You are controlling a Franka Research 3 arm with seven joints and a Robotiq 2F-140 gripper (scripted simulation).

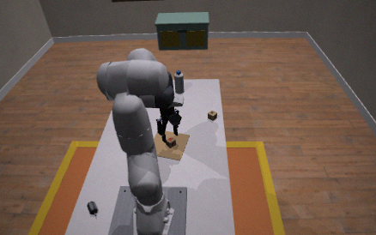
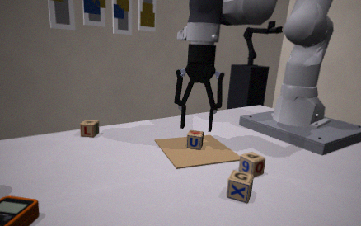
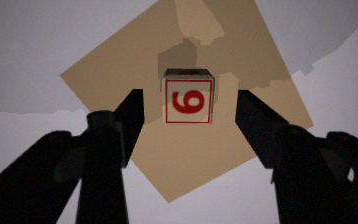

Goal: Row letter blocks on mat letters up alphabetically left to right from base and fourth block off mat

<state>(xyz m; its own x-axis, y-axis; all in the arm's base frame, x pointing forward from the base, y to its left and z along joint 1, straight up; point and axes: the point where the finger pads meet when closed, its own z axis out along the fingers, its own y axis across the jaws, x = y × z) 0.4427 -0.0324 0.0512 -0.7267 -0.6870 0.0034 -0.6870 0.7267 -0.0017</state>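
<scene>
The block is 60 mm below my hand. Also, from my hand: tan mat 10 mm ahead, 10 mm to the left, 90 mm below; small dark object 430 mm behind, 320 mm to the left, 70 mm below; grey can 540 mm ahead, 10 mm to the right, 10 mm below.
</scene>
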